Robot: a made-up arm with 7 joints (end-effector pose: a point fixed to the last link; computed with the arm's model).
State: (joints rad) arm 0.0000 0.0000 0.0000 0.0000 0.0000 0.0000 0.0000
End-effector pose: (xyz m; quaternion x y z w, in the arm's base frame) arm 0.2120 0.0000 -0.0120 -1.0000 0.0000 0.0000 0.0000
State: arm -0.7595 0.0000 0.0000 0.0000 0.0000 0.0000 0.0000
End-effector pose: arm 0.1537 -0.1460 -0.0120 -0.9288 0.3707 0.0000 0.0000
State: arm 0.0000 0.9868 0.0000 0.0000 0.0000 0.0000 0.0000
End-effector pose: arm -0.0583 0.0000 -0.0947 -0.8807 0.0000 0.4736 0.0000
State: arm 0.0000 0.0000 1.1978 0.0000 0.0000 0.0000 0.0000
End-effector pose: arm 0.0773 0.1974 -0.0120 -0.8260 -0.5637 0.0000 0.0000
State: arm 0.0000 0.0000 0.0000 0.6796 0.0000 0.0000 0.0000
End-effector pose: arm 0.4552 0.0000 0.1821 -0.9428 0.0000 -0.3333 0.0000
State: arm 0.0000 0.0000 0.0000 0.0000 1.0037 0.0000 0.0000
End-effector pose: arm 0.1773 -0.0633 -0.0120 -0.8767 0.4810 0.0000 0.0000
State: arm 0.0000 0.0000 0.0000 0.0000 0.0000 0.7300 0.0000
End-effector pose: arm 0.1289 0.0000 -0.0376 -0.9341 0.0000 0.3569 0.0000
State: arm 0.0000 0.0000 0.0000 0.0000 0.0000 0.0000 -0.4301
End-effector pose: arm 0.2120 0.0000 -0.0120 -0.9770 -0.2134 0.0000 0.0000
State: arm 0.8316 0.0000 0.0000 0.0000 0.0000 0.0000 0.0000
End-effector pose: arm 0.1428 0.1567 -0.0120 -0.9148 -0.4039 0.0000 0.0000
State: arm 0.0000 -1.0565 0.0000 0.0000 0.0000 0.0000 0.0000
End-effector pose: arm 0.2871 0.0000 0.2793 -0.8637 0.0000 -0.5040 0.0000
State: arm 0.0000 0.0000 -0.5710 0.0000 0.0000 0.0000 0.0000
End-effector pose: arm 0.1784 -0.1146 -0.0120 -0.9595 0.2816 0.0000 0.0000
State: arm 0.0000 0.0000 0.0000 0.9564 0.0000 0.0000 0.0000
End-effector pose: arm 0.5075 0.0000 0.2998 -0.8878 0.0000 -0.4602 0.0000
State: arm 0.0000 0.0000 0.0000 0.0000 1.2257 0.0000 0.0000
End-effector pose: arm 0.1624 -0.0706 -0.0120 -0.8180 0.5752 0.0000 0.0000
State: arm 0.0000 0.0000 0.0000 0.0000 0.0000 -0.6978 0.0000
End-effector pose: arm 0.2562 0.0000 0.0586 -0.9397 0.0000 -0.3419 0.0000
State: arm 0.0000 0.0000 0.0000 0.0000 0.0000 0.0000 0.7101
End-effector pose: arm 0.2120 0.0000 -0.0120 -0.9376 0.3476 0.0000 0.0000
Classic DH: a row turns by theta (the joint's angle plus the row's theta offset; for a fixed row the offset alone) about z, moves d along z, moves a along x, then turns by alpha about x. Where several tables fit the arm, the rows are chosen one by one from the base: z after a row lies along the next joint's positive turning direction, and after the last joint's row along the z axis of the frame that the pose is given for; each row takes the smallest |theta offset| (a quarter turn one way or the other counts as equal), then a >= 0, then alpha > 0; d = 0 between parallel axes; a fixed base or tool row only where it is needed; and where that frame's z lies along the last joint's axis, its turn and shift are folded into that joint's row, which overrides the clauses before.
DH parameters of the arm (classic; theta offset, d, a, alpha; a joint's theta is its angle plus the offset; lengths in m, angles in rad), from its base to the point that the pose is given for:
joint 1: 0 0.198 0 -1.5708
joint 2: 0 0 0 1.5708
joint 3: 0 0.231 0.059 1.5708
joint 4: 0 0 0.078 1.5708
joint 5: 0 0.345 0 1.5708
joint 6: 0 0 0.075 -1.5708
joint 7: 0 0.096 0 0

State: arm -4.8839 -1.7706 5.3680 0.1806 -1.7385 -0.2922 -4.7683
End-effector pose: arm 0.1138 0.1065 0.4232 -0.4630 -0.2091 -0.4211 0.7514
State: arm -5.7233 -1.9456 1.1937 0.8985 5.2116 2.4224 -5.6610
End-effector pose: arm -0.2434 0.1572 0.3829 0.4595 -0.4623 0.6550 0.3822
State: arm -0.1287 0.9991 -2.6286 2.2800 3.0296 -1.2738 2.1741
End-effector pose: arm 0.1675 -0.1642 0.6476 0.4092 -0.3820 -0.4657 0.6854
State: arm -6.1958 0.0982 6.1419 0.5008 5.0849 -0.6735 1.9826
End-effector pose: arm 0.3445 0.0912 0.1250 -0.8506 0.3088 -0.1807 0.3854
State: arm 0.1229 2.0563 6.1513 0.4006 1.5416 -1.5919 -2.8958
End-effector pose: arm -0.0744 -0.1350 -0.0069 -0.0161 0.6760 -0.7249 0.1315
